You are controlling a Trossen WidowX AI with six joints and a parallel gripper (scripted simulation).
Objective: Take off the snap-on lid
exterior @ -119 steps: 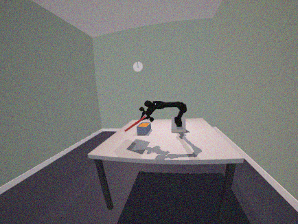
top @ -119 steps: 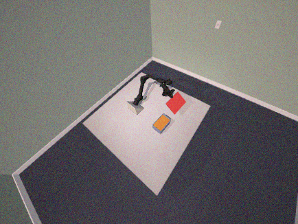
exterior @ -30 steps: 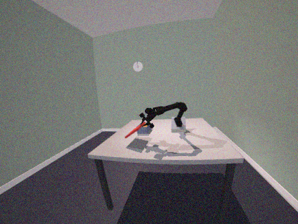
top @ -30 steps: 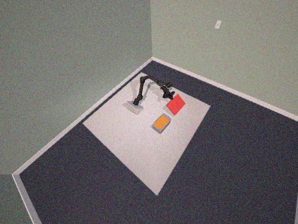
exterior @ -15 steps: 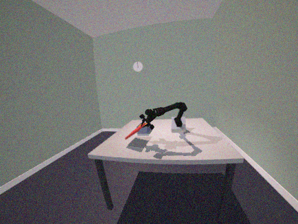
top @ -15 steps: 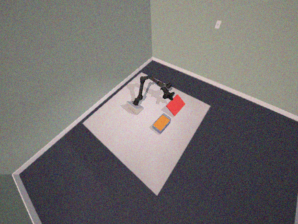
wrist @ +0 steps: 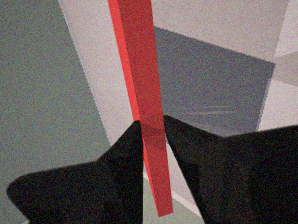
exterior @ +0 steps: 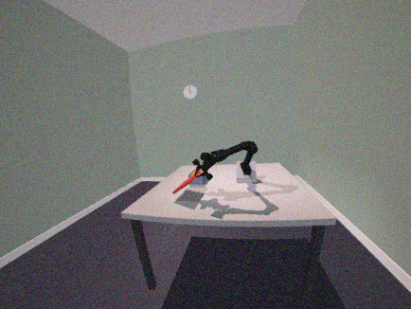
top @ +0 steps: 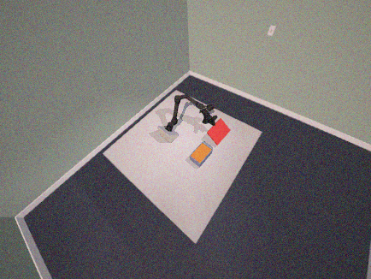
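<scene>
Now: gripper tip 7 cm short of the red lid and 4 cm above it. Also, from my gripper tip: storage box: 31 cm to the right, 10 cm below, 9 cm ahead.
</scene>
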